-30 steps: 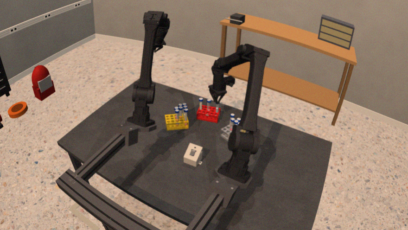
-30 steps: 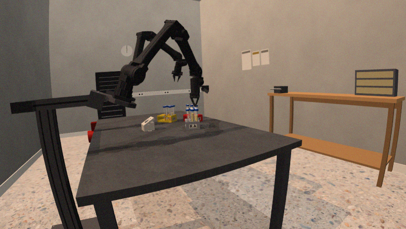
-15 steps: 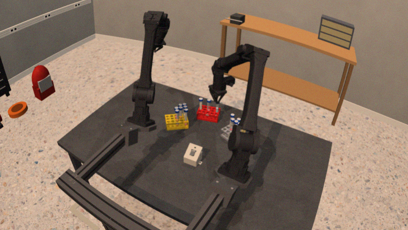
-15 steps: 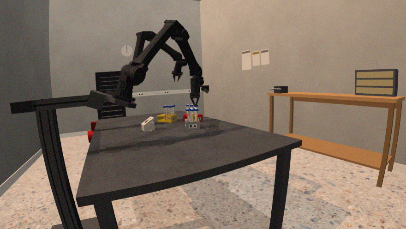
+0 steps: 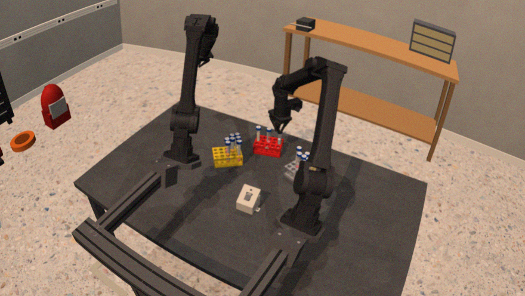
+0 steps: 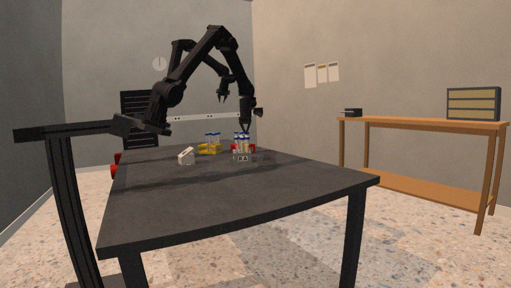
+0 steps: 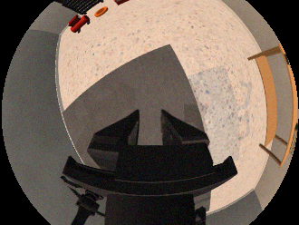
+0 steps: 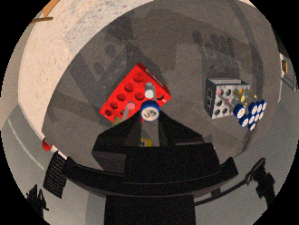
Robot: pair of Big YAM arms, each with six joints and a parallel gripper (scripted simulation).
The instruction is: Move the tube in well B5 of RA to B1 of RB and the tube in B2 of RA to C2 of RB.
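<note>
The red rack is 100 mm below my right hand, 40 mm to the left of it and 10 mm behind it.
</note>
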